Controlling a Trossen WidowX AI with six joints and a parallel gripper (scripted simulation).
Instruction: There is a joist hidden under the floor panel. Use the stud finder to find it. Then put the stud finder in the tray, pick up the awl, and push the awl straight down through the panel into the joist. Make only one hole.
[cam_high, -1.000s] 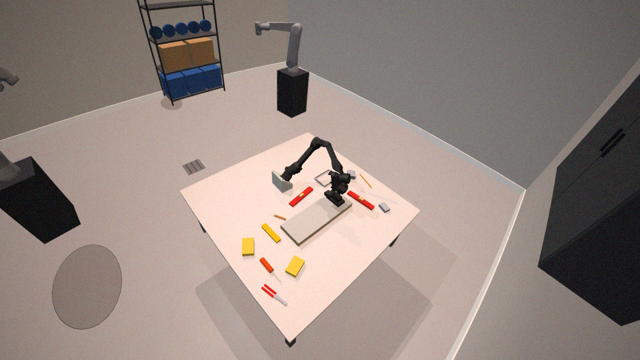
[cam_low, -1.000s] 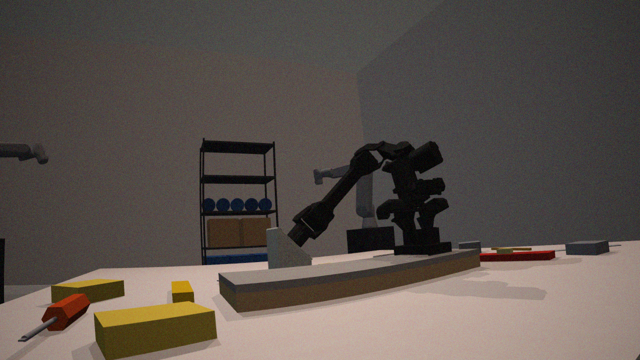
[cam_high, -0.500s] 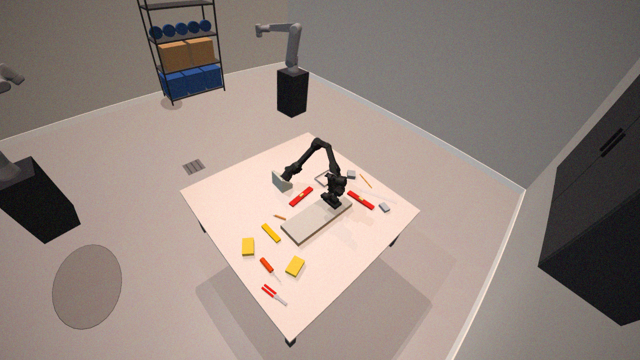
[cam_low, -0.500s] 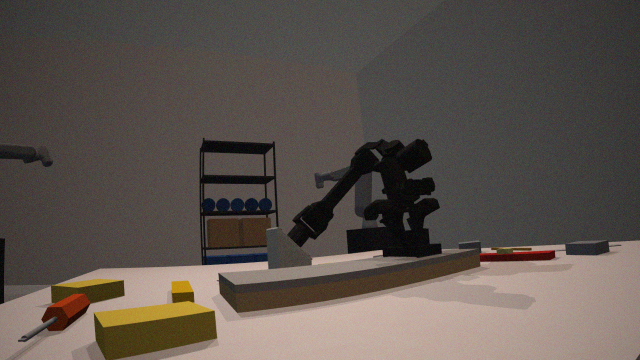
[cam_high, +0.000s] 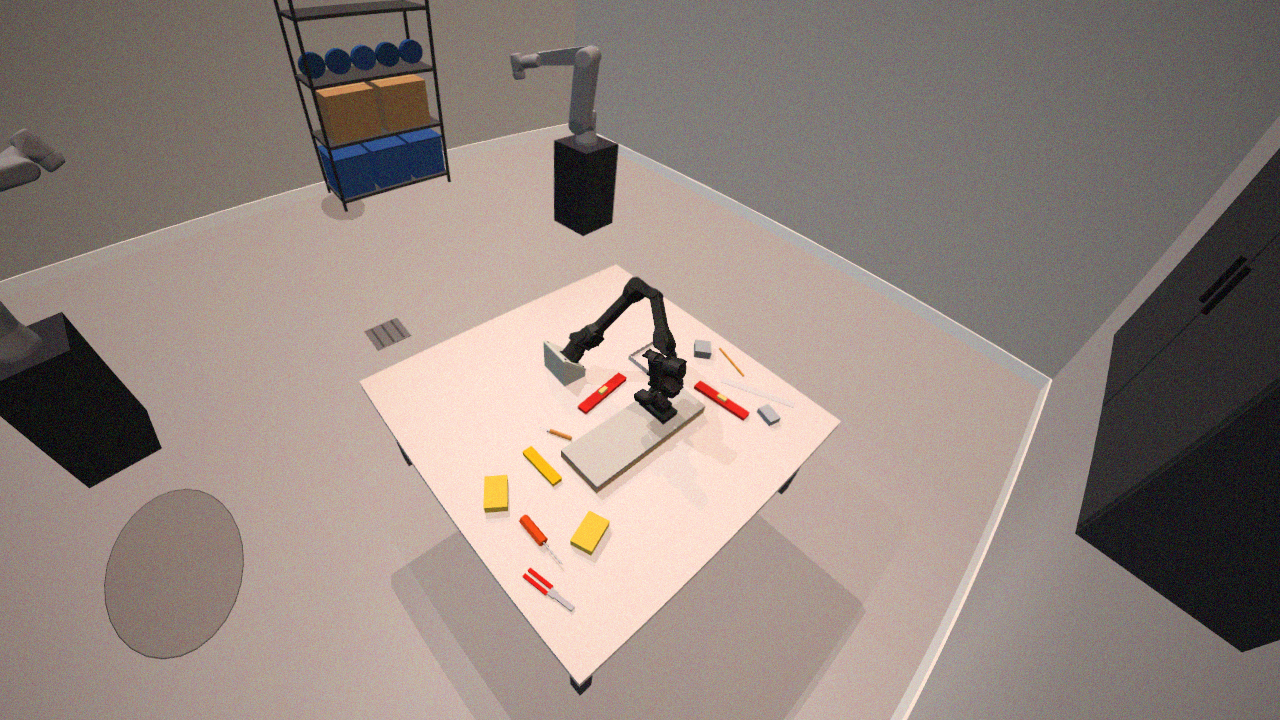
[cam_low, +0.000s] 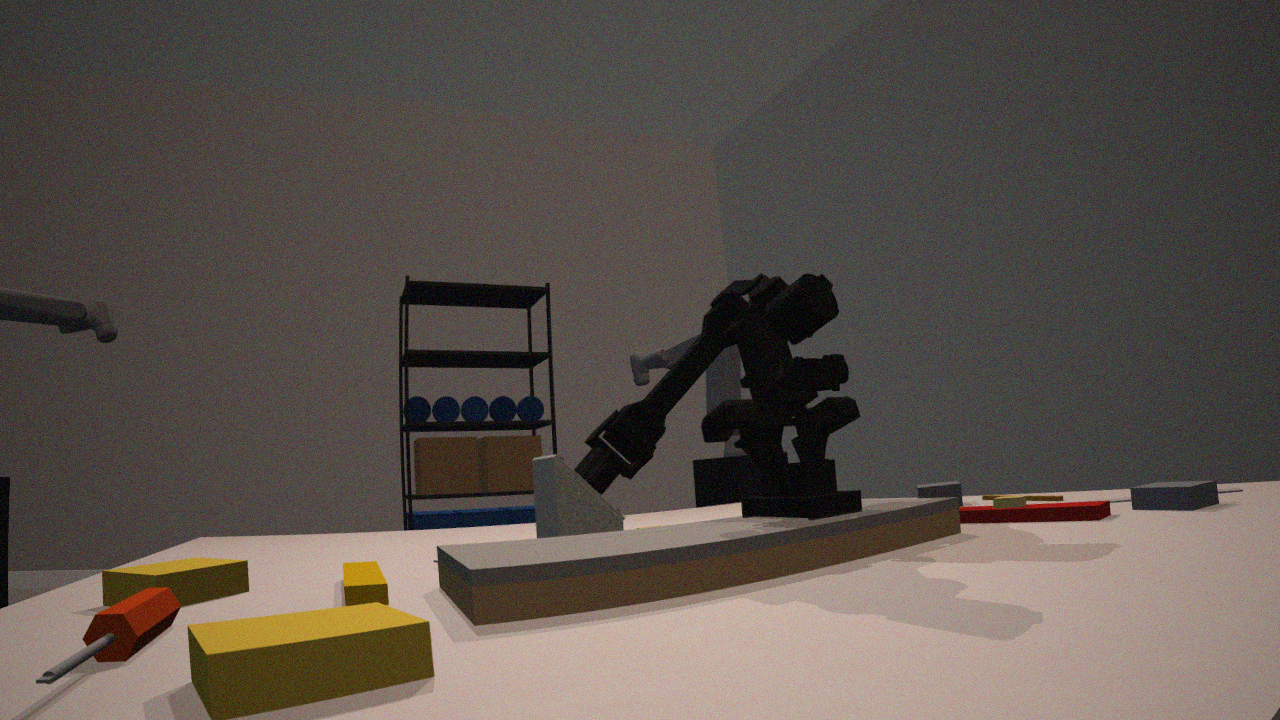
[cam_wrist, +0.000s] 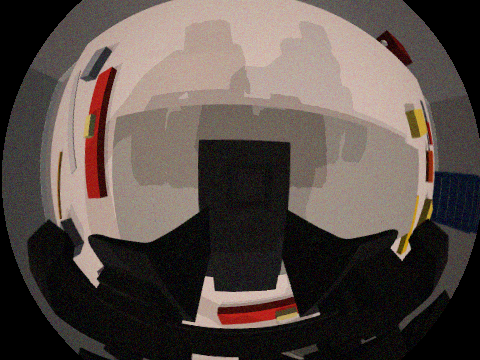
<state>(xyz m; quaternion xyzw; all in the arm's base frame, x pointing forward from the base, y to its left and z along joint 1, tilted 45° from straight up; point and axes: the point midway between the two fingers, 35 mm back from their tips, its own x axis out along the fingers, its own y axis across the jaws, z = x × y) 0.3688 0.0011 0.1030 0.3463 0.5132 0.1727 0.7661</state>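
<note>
The grey tray lies 21 cm behind my gripper tip, 23 cm to the left of it and 5 cm below it. Round my gripper tip: stud finder 1 cm ahead, 2 cm above; awl 22 cm behind, 31 cm to the right, 6 cm below; pencil 3 cm ahead, 45 cm to the left, 6 cm below.
</note>
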